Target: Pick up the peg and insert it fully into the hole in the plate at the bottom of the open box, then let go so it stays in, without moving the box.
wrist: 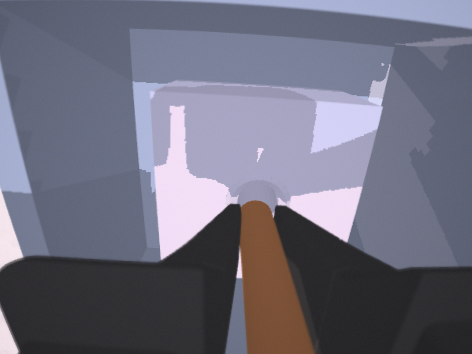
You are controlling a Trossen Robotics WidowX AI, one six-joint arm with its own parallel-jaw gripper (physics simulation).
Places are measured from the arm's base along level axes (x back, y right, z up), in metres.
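Pixels of known places: gripper, between the fingertips: (pixel 256 215).
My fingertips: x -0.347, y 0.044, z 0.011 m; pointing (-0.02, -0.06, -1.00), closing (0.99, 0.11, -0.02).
Ahead of a thing's pixels: the offset from my fingertips to its top centre. "*": to the spot under its first point.
The orange-brown peg @(* dx -0.001, dy +0.007, dz +0.038 m) (pixel 265 270) is between the black fingers of my gripper (pixel 256 215), which is shut on it. The peg runs from the bottom edge of the view up to the fingertips. The pale plate (pixel 225 135) lies at the bottom of the open grey-blue box @(dx +0.002, dy -0.001, dz +0.026 m) (pixel 260 55). The hole (pixel 256 189) in the plate shows as a round rim just beyond the peg's far end. The peg and fingertips cover its near part, so I cannot tell whether the peg's end is inside it.
The box's left wall (pixel 85 140) and right wall (pixel 425 150) stand on either side of the gripper. The far wall rises behind the plate. Shadows and bright patches cross the plate.
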